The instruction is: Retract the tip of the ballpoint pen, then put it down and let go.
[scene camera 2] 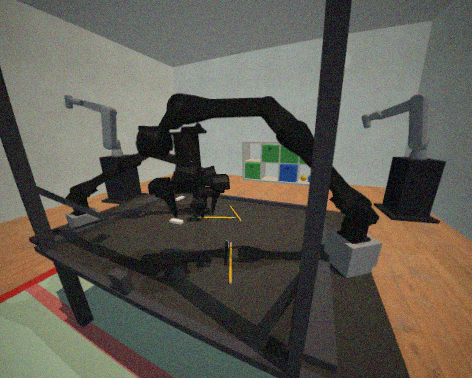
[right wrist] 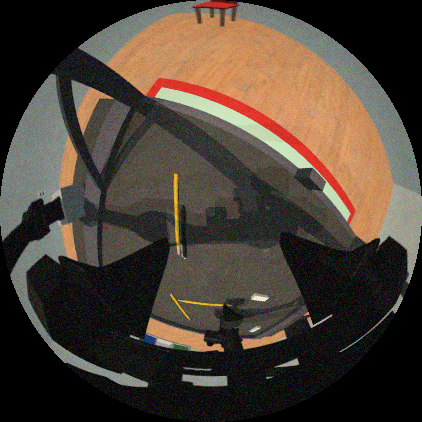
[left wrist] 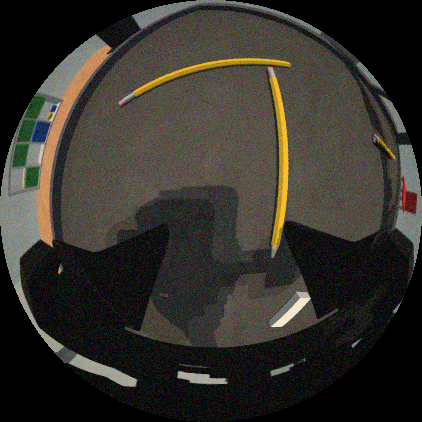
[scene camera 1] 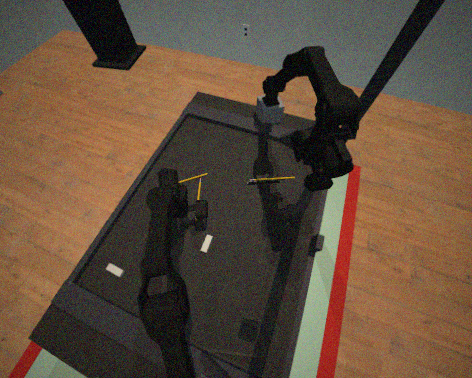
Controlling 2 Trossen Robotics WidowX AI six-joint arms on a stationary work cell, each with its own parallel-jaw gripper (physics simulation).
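Observation:
The black ballpoint pen lies on the dark table close beside a yellow pencil. One end of the pen has a small pale metallic part; whether its tip is out is too small to tell. My right gripper is open and empty, above the table and off to one side of the pen. My left gripper is open and empty, low over the table near two other pencils and away from the pen.
Two yellow pencils lie near the left gripper. Two white blocks lie on the table. A dark post rises at the table's near side in scene camera 2. A raised rim edges the table.

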